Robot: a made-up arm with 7 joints. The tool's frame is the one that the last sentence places.
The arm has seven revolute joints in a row. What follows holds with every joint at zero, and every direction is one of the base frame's.
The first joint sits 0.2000 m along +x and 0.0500 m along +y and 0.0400 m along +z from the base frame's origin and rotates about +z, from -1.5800 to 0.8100 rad.
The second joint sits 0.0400 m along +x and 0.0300 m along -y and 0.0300 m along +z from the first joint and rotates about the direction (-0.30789, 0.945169, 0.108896), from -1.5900 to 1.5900 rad.
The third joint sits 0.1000 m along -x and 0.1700 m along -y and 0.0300 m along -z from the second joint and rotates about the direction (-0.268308, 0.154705, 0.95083), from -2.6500 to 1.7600 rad.
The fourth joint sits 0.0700 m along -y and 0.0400 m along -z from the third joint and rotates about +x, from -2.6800 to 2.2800 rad.
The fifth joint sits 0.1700 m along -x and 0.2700 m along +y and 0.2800 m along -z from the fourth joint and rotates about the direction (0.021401, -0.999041, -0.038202), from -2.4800 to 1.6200 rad.
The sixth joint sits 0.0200 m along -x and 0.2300 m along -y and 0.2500 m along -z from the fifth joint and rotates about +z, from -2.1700 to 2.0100 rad.
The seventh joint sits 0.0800 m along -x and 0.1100 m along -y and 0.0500 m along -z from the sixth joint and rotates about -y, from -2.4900 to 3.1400 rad.
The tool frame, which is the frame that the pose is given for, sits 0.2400 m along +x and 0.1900 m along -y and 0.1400 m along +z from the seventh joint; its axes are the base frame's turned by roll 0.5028, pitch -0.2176 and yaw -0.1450 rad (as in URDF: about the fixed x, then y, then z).
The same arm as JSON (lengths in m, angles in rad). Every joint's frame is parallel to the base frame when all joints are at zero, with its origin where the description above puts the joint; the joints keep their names.
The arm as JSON. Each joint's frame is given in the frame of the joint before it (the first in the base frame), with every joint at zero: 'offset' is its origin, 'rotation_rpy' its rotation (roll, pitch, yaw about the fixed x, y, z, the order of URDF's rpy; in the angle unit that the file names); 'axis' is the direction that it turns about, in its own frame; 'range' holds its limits. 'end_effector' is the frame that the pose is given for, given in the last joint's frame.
{"length_unit": "m", "angle_unit": "rad", "chain": [{"id": "joint 1", "offset": [0.2, 0.05, 0.04], "rotation_rpy": [0.0, 0.0, 0.0], "axis": [0.0, 0.0, 1.0], "range": [-1.58, 0.81]}, {"id": "joint 2", "offset": [0.04, -0.03, 0.03], "rotation_rpy": [0.0, 0.0, 0.0], "axis": [-0.30789, 0.945169, 0.108896], "range": [-1.59, 1.59]}, {"id": "joint 3", "offset": [-0.1, -0.17, -0.03], "rotation_rpy": [0.0, 0.0, 0.0], "axis": [-0.268308, 0.154705, 0.95083], "range": [-2.65, 1.76]}, {"id": "joint 4", "offset": [0.0, -0.07, -0.04], "rotation_rpy": [0.0, 0.0, 0.0], "axis": [1.0, 0.0, 0.0], "range": [-2.68, 2.28]}, {"id": "joint 5", "offset": [-0.17, 0.27, -0.28], "rotation_rpy": [0.0, 0.0, 0.0], "axis": [0.021401, -0.999041, -0.038202], "range": [-2.48, 1.62]}, {"id": "joint 6", "offset": [-0.02, -0.23, -0.25], "rotation_rpy": [0.0, 0.0, 0.0], "axis": [0.0, 0.0, 1.0], "range": [-2.17, 2.01]}, {"id": "joint 7", "offset": [-0.08, -0.11, -0.05], "rotation_rpy": [0.0, 0.0, 0.0], "axis": [0.0, -1.0, 0.0], "range": [-2.49, 3.14]}], "end_effector": {"offset": [0.24, -0.19, 0.14], "rotation_rpy": [0.5028, -0.2176, -0.145]}}
